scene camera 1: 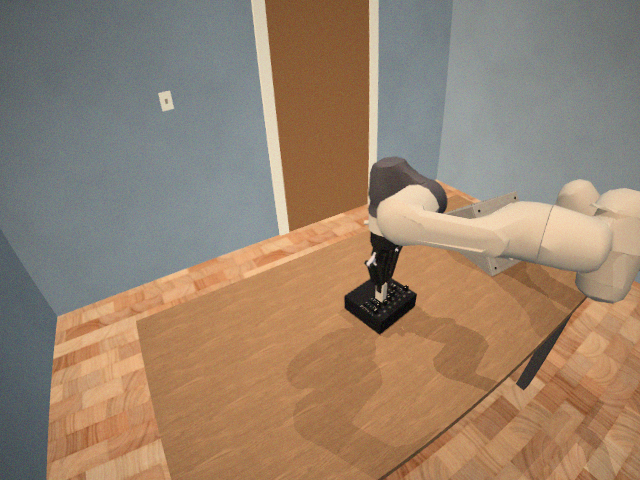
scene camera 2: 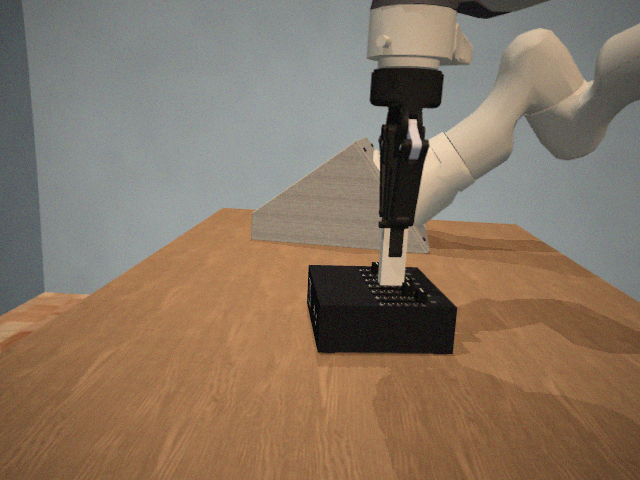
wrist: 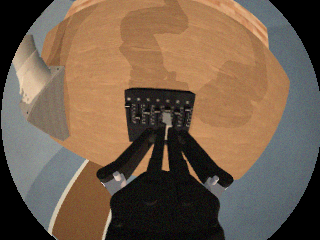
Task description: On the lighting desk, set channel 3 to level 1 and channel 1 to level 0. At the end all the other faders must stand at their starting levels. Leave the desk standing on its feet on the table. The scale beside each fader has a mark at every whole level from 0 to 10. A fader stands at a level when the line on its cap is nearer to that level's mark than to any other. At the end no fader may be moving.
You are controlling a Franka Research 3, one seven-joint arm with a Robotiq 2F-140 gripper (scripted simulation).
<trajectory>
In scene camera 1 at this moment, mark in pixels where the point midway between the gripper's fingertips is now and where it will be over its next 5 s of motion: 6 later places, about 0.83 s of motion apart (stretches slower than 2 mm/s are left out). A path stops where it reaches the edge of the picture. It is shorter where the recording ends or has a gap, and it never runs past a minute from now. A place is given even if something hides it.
My gripper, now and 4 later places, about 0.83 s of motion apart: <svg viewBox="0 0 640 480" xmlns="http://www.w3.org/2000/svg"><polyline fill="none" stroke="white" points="380,299 379,297 379,287 380,271 381,263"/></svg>
</trajectory>
